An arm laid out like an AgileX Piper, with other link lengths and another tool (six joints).
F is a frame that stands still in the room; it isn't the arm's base.
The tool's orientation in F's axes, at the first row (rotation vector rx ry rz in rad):
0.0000 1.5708 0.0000
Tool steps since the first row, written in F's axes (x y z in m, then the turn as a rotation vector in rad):
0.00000 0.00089 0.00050 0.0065 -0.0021 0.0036
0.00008 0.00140 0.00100 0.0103 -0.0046 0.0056
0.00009 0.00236 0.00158 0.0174 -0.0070 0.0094
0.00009 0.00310 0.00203 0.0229 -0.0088 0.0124
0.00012 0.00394 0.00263 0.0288 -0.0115 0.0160
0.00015 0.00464 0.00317 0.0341 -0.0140 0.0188
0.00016 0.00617 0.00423 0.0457 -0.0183 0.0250
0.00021 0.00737 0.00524 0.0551 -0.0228 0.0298
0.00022 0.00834 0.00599 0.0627 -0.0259 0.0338
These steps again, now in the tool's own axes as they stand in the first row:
-0.00050 0.00089 0.00000 -0.0036 -0.0021 0.0065
-0.00100 0.00140 0.00008 -0.0056 -0.0046 0.0103
-0.00158 0.00236 0.00009 -0.0094 -0.0070 0.0174
-0.00203 0.00310 0.00009 -0.0124 -0.0088 0.0229
-0.00263 0.00394 0.00012 -0.0160 -0.0115 0.0288
-0.00317 0.00464 0.00015 -0.0188 -0.0140 0.0341
-0.00423 0.00617 0.00016 -0.0250 -0.0183 0.0457
-0.00524 0.00737 0.00021 -0.0298 -0.0228 0.0551
-0.00599 0.00834 0.00022 -0.0338 -0.0259 0.0627

